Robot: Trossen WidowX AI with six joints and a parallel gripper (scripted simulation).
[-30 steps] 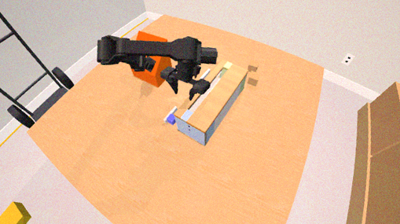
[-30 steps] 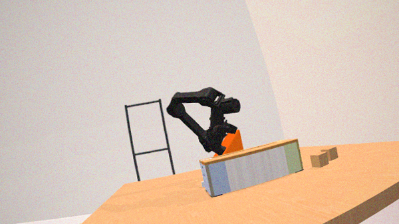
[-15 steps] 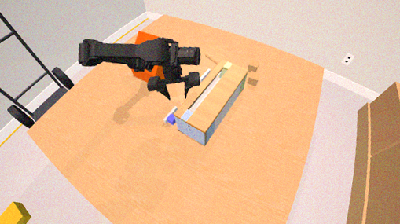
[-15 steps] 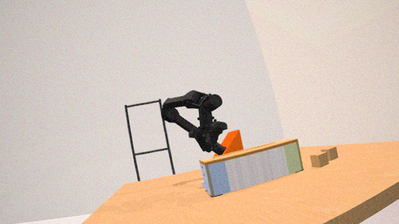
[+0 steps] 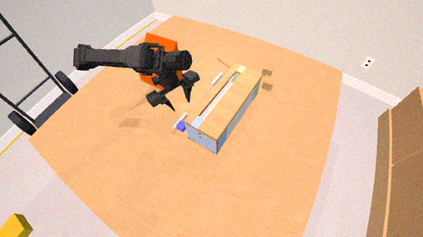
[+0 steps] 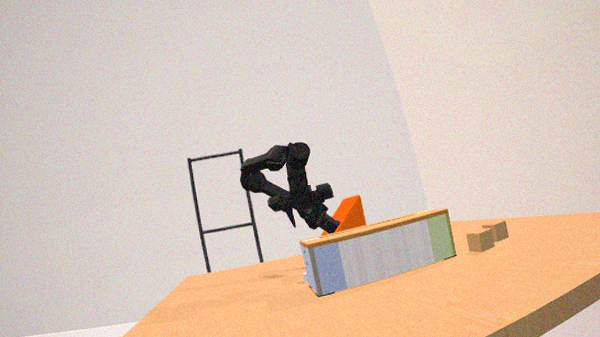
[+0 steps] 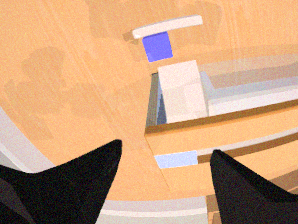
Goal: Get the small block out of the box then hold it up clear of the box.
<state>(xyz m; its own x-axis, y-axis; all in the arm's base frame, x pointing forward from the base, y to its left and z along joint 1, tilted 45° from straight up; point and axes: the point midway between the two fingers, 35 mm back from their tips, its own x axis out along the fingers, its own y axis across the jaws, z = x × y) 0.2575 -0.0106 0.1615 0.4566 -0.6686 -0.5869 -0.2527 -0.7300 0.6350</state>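
Right now the blue block is 2 cm behind my gripper tip, 1 cm to the right of it and 15 cm below it. Also, from my gripper tip: long wooden box: 4 cm ahead, 17 cm to the left, 10 cm below.
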